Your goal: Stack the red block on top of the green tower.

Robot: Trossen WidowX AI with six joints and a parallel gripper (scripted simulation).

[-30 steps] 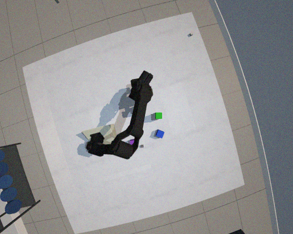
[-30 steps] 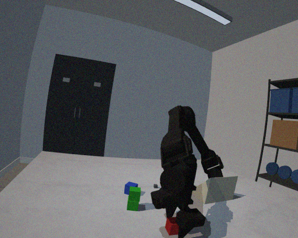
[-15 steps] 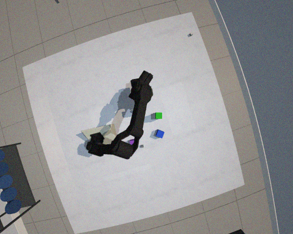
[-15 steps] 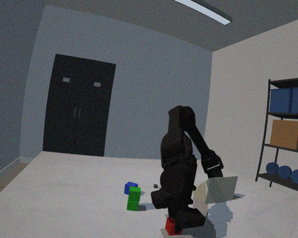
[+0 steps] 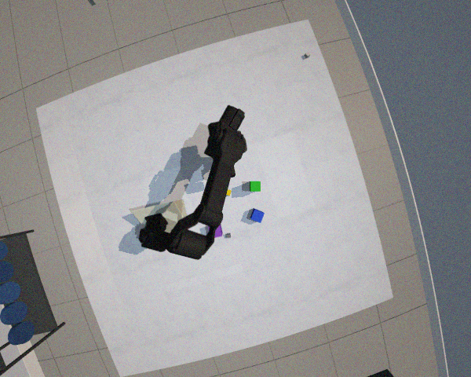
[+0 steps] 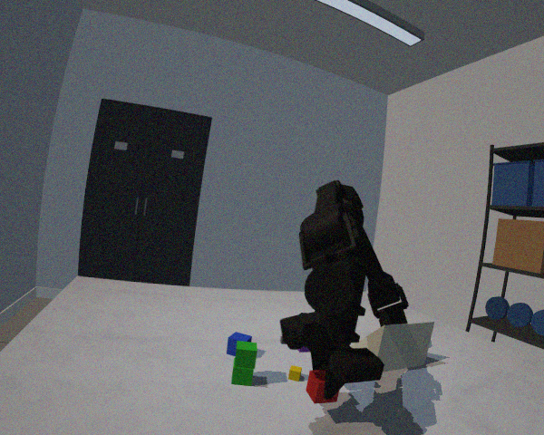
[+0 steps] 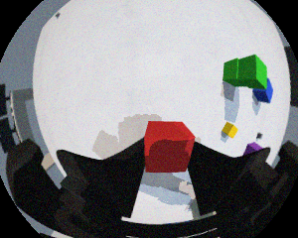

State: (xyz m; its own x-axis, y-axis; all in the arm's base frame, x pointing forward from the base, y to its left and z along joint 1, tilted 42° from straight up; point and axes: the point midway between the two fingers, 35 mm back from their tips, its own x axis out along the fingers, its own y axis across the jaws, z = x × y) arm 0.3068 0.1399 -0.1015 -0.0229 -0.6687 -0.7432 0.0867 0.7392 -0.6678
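My gripper tip is now 14 cm to the left of the yellow cube, 5 cm above it and 2 cm past it. Round my gripper tip: purple cube: 27 cm to the right, 11 cm behind, 4 cm below; then red block: 1 cm above.
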